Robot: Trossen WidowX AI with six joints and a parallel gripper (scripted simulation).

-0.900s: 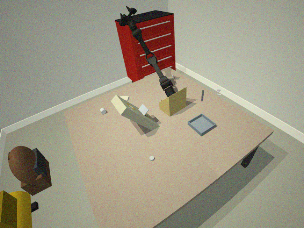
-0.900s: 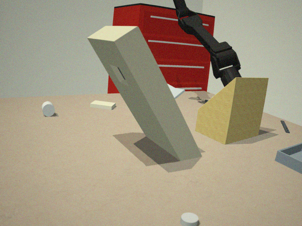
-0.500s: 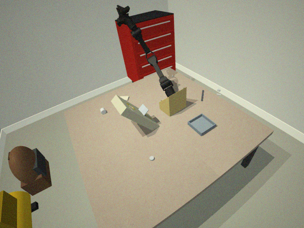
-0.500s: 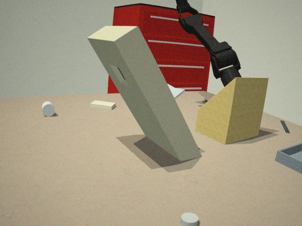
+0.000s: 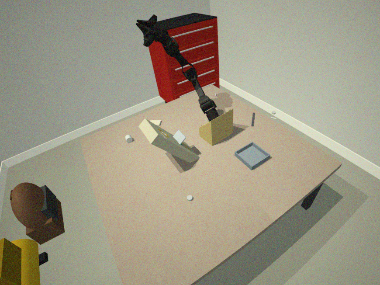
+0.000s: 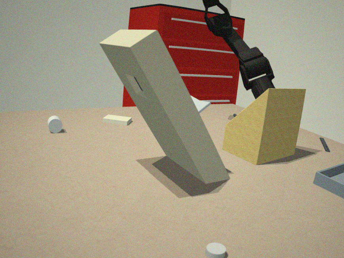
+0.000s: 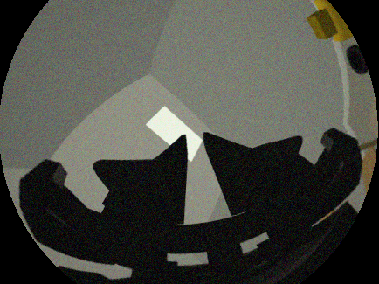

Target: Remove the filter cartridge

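Now: gripper tip 90 mm short of the round white filter cartridge, 260 mm to the right of it and 550 mm above it. From my gripper tip the other things lie so: service panel: 40 mm ahead, 260 mm to the left, 620 mm below; then small beige block: 170 mm to the right, 770 mm below; then pale bracket: 10 mm behind, 260 mm to the left, 640 mm below.
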